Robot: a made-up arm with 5 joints.
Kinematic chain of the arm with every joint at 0, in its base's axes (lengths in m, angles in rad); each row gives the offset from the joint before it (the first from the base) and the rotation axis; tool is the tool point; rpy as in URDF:
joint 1: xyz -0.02 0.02 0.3 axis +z
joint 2: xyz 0.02 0.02 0 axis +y
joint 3: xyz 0.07 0 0.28 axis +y
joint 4: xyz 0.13 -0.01 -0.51 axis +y
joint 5: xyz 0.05 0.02 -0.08 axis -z
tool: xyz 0.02 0 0.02 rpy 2.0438 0.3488 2.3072
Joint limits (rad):
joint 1: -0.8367..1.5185
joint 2: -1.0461..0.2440
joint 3: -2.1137..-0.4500
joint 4: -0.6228..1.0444
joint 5: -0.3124..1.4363
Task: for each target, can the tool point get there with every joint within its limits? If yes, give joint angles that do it. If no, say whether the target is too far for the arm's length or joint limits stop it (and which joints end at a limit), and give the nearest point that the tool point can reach.
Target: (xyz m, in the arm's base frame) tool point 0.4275 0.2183 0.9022
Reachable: yes | joints 0.3765 -0.4369 -1.4710 0.8690 0.5283
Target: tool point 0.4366 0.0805 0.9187
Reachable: yes | joints 0.1079 -0.4282 -1.4123 -0.0940 1.2634
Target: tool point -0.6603 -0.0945 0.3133
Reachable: no: joint limits stop it (at a limit: joint 2, joint 3, joint 4) | nearest point -0.4331 -0.0539 1.0146 | short by 0.738 m
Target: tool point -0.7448 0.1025 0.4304
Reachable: no: joint limits stop it (at a limit: joint 2, joint 3, joint 4) | nearest point -0.4369 0.0675 1.0146 | short by 0.661 m
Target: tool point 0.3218 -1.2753 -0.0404
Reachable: no: too far | nearest point 0.4495 -0.4804 0.2498 | short by 0.856 m
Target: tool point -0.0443 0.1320 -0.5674
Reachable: no: joint limits stop it (at a limit: joint 1, joint 2, joint 3, joint 4) | nearest point -0.0296 0.4104 -0.0100 | short by 0.623 m
